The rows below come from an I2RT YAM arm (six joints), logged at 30 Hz.
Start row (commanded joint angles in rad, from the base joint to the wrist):
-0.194 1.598 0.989 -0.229 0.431 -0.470
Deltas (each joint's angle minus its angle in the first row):
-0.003 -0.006 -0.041 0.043 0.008 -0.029
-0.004 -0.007 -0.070 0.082 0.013 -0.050
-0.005 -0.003 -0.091 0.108 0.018 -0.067
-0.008 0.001 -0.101 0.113 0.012 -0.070
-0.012 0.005 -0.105 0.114 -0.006 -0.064
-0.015 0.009 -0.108 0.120 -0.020 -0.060
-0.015 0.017 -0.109 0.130 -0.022 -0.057
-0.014 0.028 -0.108 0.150 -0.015 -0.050
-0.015 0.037 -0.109 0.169 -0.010 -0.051
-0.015 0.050 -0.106 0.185 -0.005 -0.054
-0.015 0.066 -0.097 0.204 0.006 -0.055
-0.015 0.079 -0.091 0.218 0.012 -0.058
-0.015 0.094 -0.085 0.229 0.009 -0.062
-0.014 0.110 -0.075 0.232 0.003 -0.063
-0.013 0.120 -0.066 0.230 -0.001 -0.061
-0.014 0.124 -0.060 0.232 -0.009 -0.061
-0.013 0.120 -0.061 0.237 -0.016 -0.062
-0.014 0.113 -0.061 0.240 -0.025 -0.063
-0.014 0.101 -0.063 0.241 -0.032 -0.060
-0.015 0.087 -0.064 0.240 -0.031 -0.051
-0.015 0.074 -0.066 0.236 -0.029 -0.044
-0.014 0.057 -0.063 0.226 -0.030 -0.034
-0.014 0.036 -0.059 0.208 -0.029 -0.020
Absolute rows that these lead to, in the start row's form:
-0.197 1.592 0.948 -0.186 0.439 -0.499
-0.198 1.591 0.919 -0.147 0.444 -0.520
-0.199 1.595 0.898 -0.121 0.449 -0.537
-0.202 1.599 0.888 -0.116 0.443 -0.540
-0.206 1.603 0.884 -0.115 0.425 -0.534
-0.209 1.607 0.881 -0.109 0.411 -0.530
-0.209 1.615 0.880 -0.099 0.409 -0.527
-0.208 1.626 0.881 -0.079 0.416 -0.520
-0.209 1.635 0.880 -0.060 0.421 -0.521
-0.209 1.648 0.883 -0.044 0.426 -0.524
-0.209 1.664 0.892 -0.025 0.437 -0.525
-0.209 1.677 0.898 -0.011 0.443 -0.528
-0.209 1.692 0.904 0.000 0.440 -0.532
-0.208 1.708 0.914 0.003 0.434 -0.533
-0.207 1.718 0.923 0.001 0.430 -0.531
-0.208 1.722 0.929 0.003 0.422 -0.531
-0.207 1.718 0.928 0.008 0.415 -0.532
-0.208 1.711 0.928 0.011 0.406 -0.533
-0.208 1.699 0.926 0.012 0.399 -0.530
-0.209 1.685 0.925 0.011 0.400 -0.521
-0.209 1.672 0.923 0.007 0.402 -0.514
-0.208 1.655 0.926 -0.003 0.401 -0.504
-0.208 1.634 0.930 -0.021 0.402 -0.490

